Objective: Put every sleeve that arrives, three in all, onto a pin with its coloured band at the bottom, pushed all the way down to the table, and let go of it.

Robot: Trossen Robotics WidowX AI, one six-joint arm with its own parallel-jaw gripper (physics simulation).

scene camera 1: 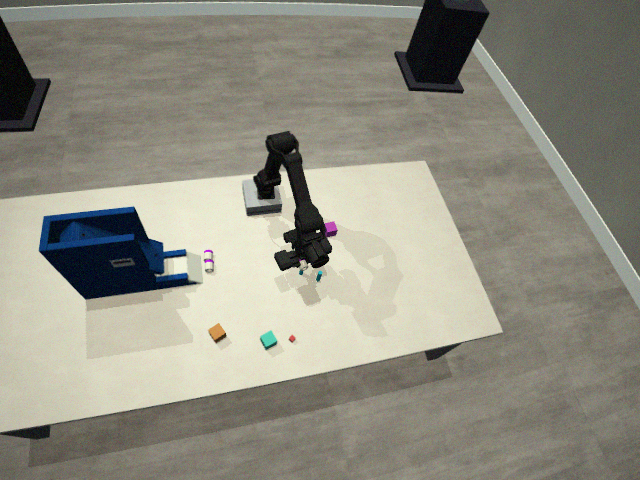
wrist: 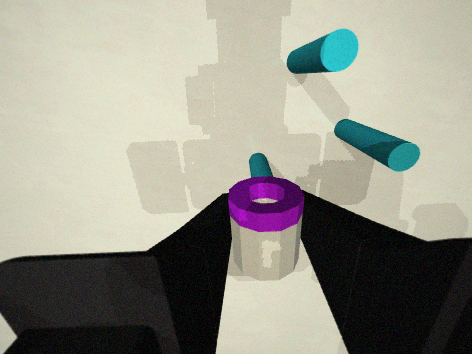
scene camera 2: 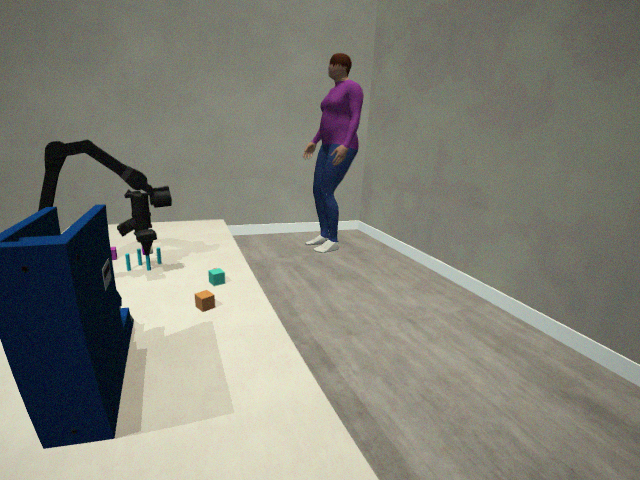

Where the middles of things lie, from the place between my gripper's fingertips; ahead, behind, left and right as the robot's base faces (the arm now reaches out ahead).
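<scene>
From the blue feeder [scene camera 2: 70, 349], my hand is 530 mm to the left of it, 100 mm below it and 20 mm past it.
</scene>
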